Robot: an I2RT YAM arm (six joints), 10 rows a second.
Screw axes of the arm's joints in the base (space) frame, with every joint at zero. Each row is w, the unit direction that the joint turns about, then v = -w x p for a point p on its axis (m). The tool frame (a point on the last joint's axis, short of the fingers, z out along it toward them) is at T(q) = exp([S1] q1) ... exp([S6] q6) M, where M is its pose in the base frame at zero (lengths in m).
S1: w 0 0 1 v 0.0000 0.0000 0.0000
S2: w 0 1 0 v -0.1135 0.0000 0.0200
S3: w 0 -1 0 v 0.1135 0.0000 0.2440
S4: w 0 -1 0 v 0.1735 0.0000 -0.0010
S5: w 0 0 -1 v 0.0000 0.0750 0.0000
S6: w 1 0 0 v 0.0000 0.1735 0.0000
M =
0 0 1 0.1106
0 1 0 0.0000
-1 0 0 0.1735
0 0 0 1
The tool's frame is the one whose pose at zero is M.
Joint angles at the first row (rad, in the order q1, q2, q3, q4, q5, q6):
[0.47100 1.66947 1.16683 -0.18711 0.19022 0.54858]
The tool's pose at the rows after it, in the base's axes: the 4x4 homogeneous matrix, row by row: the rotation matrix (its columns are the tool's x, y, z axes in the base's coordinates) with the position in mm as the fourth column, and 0 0 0 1 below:
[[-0.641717, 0.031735, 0.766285, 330.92], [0.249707, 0.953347, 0.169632, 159.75], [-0.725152, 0.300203, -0.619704, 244.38], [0, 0, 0, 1]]
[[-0.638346, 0.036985, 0.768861, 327.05], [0.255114, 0.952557, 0.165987, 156.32], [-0.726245, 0.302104, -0.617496, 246.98], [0, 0, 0, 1]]
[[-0.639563, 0.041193, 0.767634, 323.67], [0.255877, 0.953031, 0.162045, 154.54], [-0.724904, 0.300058, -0.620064, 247.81], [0, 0, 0, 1]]
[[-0.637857, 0.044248, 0.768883, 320.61], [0.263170, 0.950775, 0.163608, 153.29], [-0.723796, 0.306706, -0.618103, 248.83], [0, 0, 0, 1]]
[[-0.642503, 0.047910, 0.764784, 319.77], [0.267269, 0.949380, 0.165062, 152.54], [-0.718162, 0.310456, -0.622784, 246.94], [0, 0, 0, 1]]
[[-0.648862, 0.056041, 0.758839, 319.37], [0.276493, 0.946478, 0.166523, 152.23], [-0.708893, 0.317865, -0.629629, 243.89], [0, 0, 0, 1]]
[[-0.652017, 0.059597, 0.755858, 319.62], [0.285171, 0.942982, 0.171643, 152.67], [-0.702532, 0.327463, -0.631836, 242.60], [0, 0, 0, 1]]
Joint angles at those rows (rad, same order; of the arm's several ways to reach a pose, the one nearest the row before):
[0.46862 1.64240 1.14722 -0.18869 0.19600 0.54993]
[0.46517 1.62091 1.13402 -0.19438 0.19783 0.55223]
[0.46527 1.60657 1.12370 -0.20229 0.20094 0.55414]
[0.46595 1.59272 1.11268 -0.20248 0.20062 0.56139]
[0.46472 1.59131 1.10548 -0.20218 0.19646 0.56713]
[0.46399 1.59380 1.09848 -0.20100 0.19185 0.57960]
[0.46420 1.59687 1.09714 -0.19857 0.18600 0.59018]

